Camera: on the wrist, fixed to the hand. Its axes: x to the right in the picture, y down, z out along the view.
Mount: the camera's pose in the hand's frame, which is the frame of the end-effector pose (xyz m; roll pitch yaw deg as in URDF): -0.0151 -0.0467 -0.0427 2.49 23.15 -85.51
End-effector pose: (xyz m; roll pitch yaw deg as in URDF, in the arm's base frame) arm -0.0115 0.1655 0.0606 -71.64 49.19 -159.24
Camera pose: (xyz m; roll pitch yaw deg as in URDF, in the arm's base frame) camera -0.0437 0.2124 0.0922 -60.52 -25.67 153.51
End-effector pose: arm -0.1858 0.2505 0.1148 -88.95 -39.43 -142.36
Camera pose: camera -0.1801 0.3099 0.1407 62.15 -48.42 75.78
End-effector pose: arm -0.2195 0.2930 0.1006 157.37 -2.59 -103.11
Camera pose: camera -0.1579 0.2951 0.1213 178.18 -0.77 -17.21
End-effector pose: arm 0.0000 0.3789 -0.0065 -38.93 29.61 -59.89
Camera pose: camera -0.0622 0.3602 -0.0024 -30.62 -11.50 -138.35
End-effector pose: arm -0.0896 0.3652 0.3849 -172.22 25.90 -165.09
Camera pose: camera -0.0866 0.3241 0.4352 -147.97 -25.50 -93.77
